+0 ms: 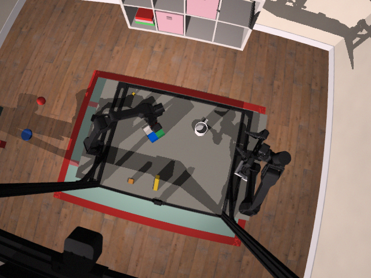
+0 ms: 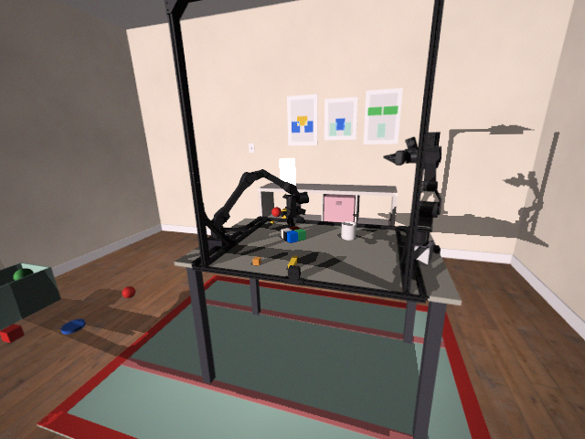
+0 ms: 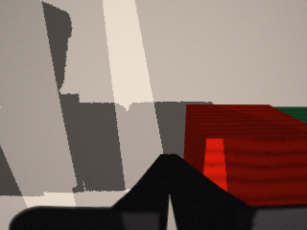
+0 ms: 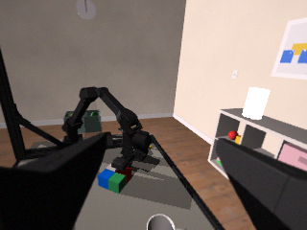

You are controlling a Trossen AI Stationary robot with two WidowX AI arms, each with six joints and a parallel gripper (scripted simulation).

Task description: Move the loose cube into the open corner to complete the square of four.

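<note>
Right now my left hand is 3 cm to the left of the red cube, 3 cm past it and 3 cm above it. Round my left hand: green cube: 7 cm behind, 6 cm to the right, 3 cm below; blue cube: 10 cm behind, 3 cm below, 2 cm to the right; white cube: 6 cm behind, 3 cm below, 1 cm to the left.
</note>
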